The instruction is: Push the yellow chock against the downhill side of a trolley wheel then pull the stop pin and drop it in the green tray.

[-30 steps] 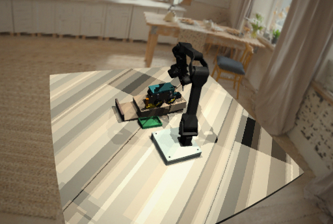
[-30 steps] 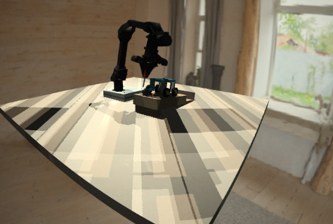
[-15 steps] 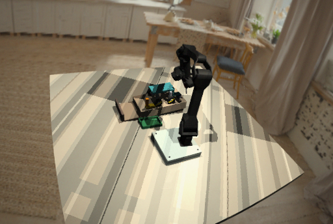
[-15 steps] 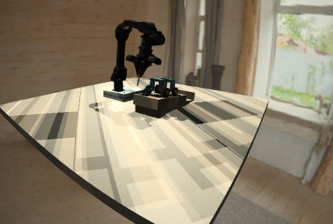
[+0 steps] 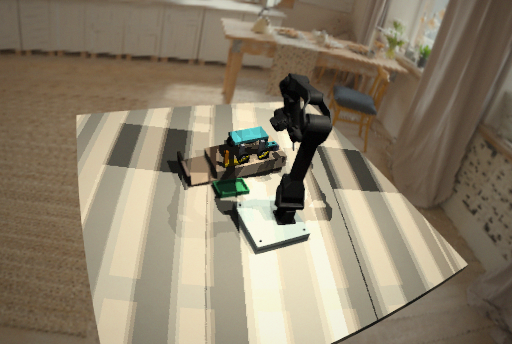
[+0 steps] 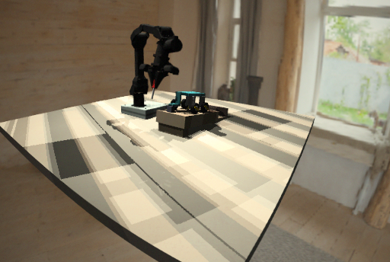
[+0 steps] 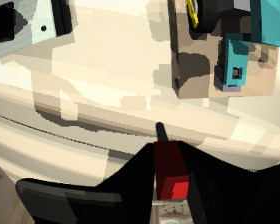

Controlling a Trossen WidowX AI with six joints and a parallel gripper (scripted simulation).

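Right now my gripper tip is 220 mm to the right of the green tray, 190 mm above it and 60 mm past it. Round my gripper tip: brown ramp: 140 mm to the left, 130 mm below, 80 mm ahead; teal trolley: 140 mm to the left, 80 mm ahead, 70 mm below; red-headed stop pin: right at my gripper tip.
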